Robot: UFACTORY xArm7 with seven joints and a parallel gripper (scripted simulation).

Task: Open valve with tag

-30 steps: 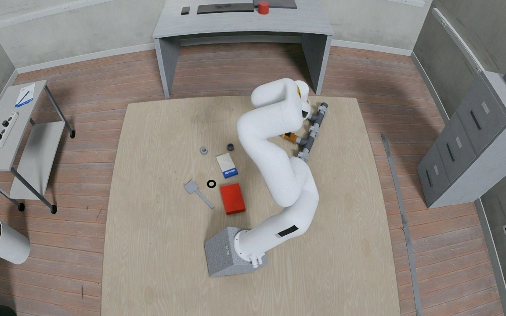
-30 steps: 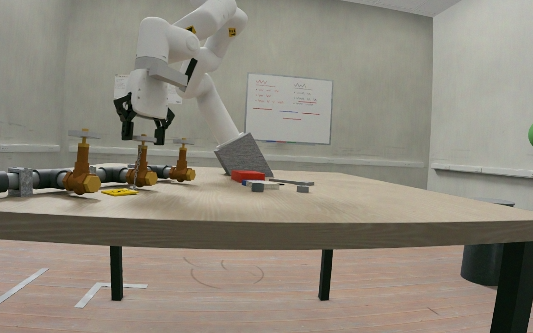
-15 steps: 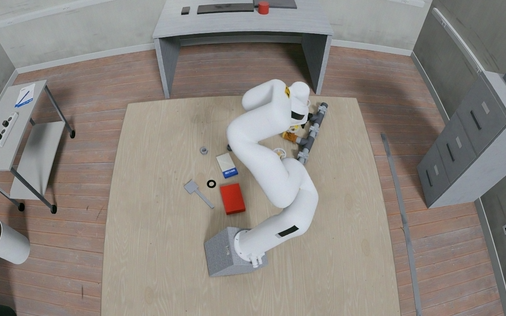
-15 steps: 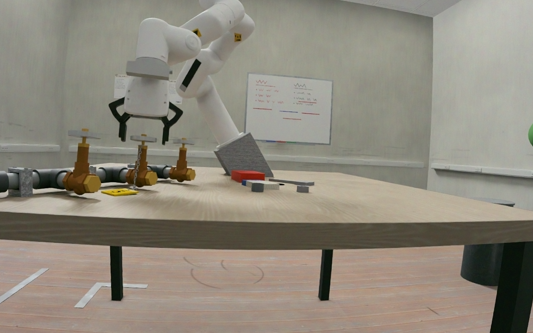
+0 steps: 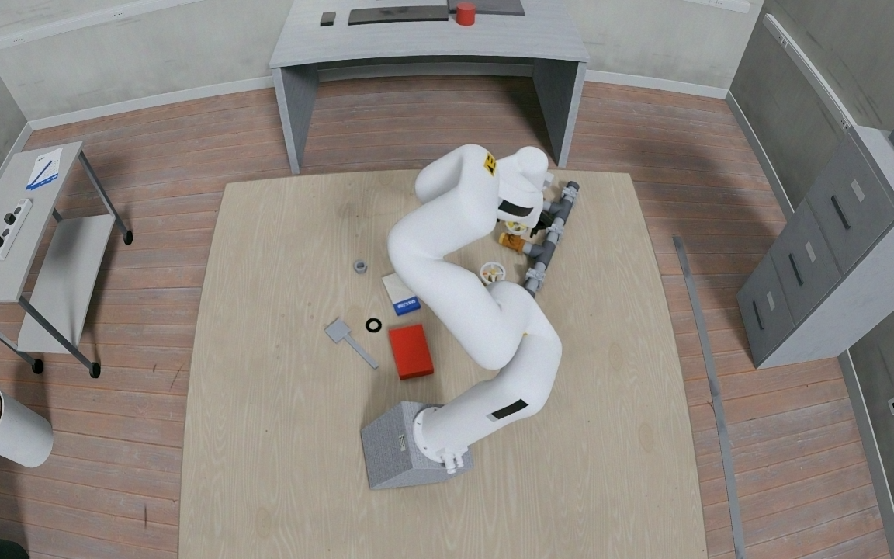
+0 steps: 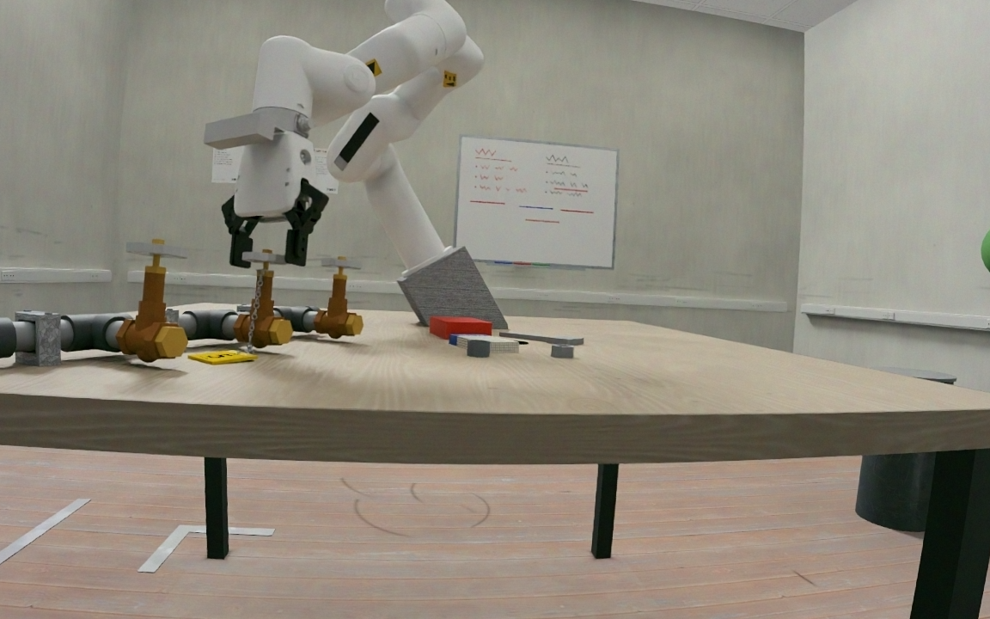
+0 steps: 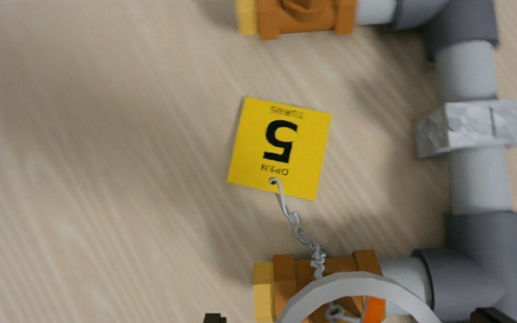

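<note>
Right now the yellow tag is 11 cm below my hand, 8 cm ahead of it and 3 cm to the right of it. Also, from my hand: blue-and-white box (31 cm to the left, 11 cm below, 7 cm behind); red block (32 cm to the left, 24 cm behind, 10 cm below); grey nut (39 cm to the left, 11 cm below, 3 cm ahead).
</note>
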